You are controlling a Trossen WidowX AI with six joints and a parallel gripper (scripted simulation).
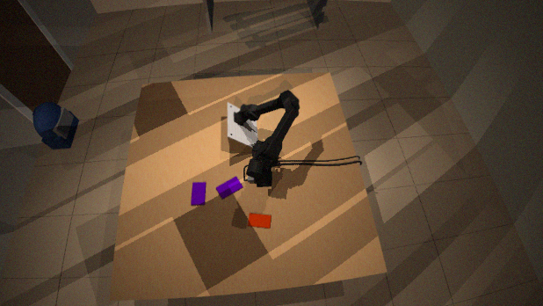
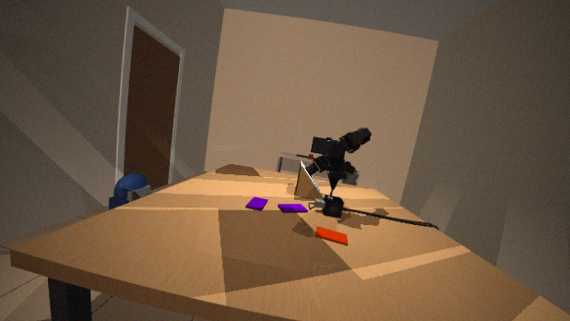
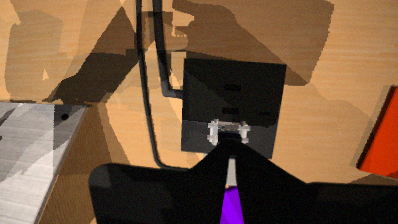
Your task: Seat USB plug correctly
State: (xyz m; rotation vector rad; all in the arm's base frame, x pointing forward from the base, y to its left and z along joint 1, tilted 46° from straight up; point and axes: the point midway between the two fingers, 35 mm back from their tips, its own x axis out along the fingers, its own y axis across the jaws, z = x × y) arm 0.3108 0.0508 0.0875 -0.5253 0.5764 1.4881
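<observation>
The silver USB plug is 2 cm below my gripper tip. Also, from my gripper tip: orange-red block 22 cm ahead, 2 cm to the right, 11 cm below.
</observation>
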